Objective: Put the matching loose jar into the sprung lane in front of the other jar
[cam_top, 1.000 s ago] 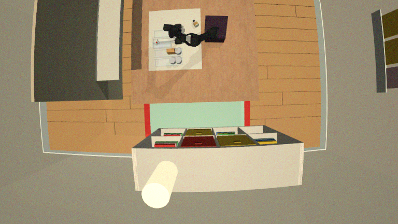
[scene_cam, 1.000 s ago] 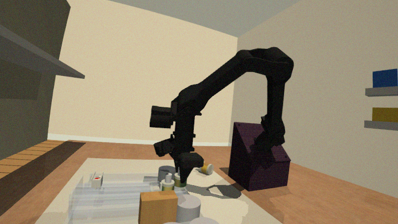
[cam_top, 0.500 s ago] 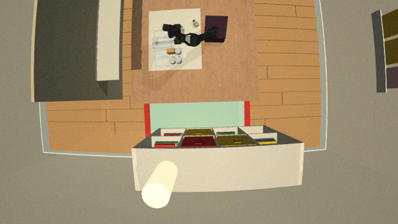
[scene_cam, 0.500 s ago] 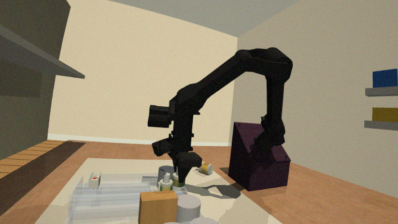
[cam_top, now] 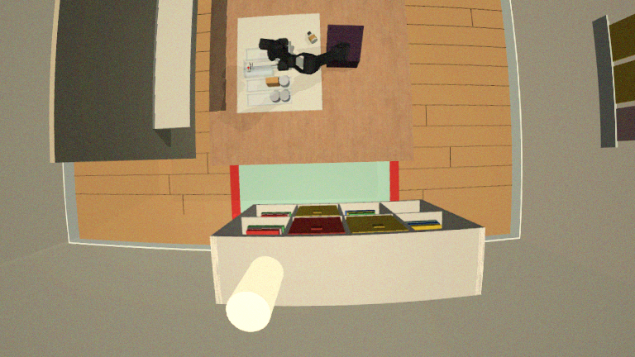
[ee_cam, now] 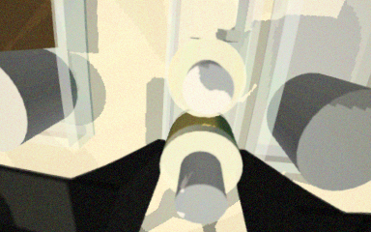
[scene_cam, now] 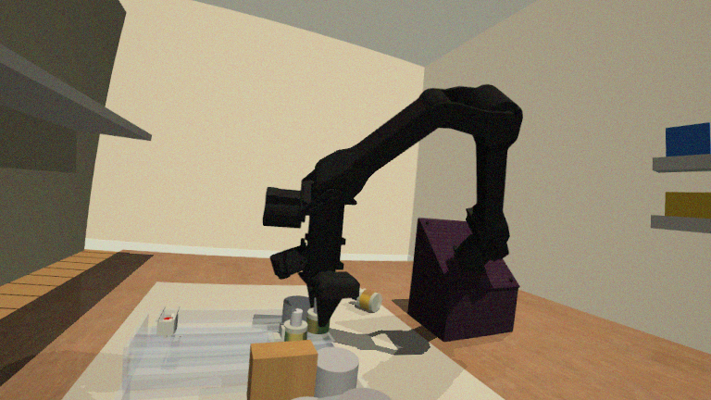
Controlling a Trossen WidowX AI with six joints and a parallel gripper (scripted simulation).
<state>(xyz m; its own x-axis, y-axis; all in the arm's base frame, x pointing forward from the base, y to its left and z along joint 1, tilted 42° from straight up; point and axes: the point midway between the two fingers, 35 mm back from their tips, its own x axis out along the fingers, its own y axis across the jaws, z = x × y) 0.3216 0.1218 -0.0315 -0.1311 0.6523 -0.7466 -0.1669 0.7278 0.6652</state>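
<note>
My gripper tip is 140 mm short of the clear sprung lane, 50 mm to the right of it and 30 mm above it.
</note>
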